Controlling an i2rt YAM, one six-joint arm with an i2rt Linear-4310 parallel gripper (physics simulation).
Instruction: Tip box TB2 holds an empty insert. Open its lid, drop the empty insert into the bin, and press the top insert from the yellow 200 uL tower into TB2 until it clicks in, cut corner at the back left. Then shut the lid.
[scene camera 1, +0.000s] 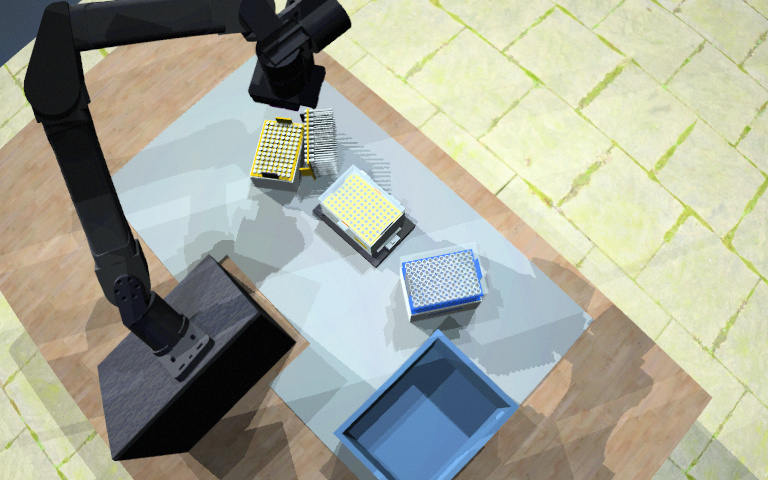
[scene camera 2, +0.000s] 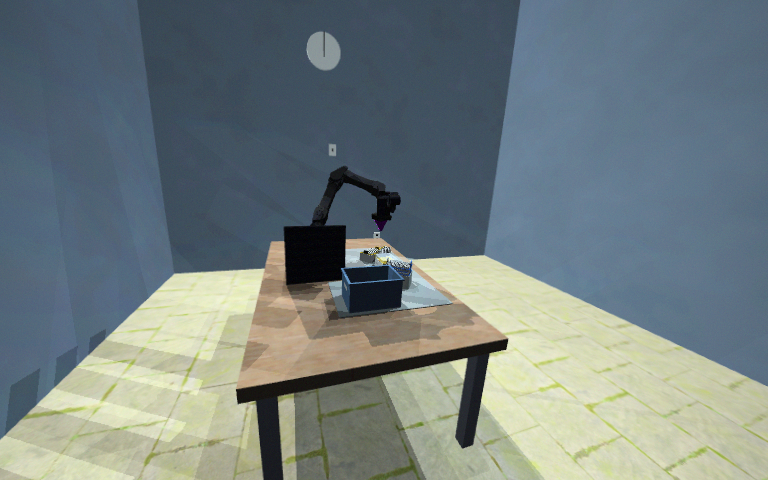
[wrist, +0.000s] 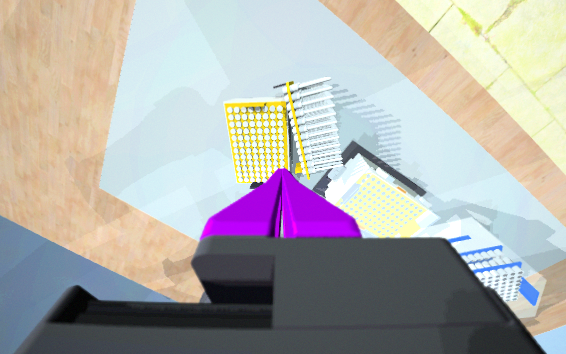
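Note:
The yellow tower (scene camera 1: 277, 150) (wrist: 257, 142) stands with tips filling its top insert. A loose yellow insert full of tips (scene camera 1: 321, 141) (wrist: 316, 127) stands on edge close beside it, its tips pointing sideways away from the tower. TB2 (scene camera 1: 362, 208) (wrist: 382, 205), the white box on a dark base (scene camera 1: 376, 260) (wrist: 390, 167), holds a yellow insert without tips; a clear lid appears to be down over it. My gripper (scene camera 2: 380, 228) (wrist: 282, 176) is shut and empty, above the tower area. Its fingers are hidden in scene camera 1. The blue bin (scene camera 1: 476, 370) (scene camera 2: 370, 294) shows an empty floor.
A blue-framed tip tower (scene camera 1: 443, 280) (wrist: 500, 275) stands between TB2 and the bin. The arm's black pedestal (scene camera 1: 226, 362) (scene camera 2: 314, 254) stands on the wooden table (scene camera 2: 362, 345), beside the pale mat (scene camera 1: 322, 305). Walls and floor surround the table.

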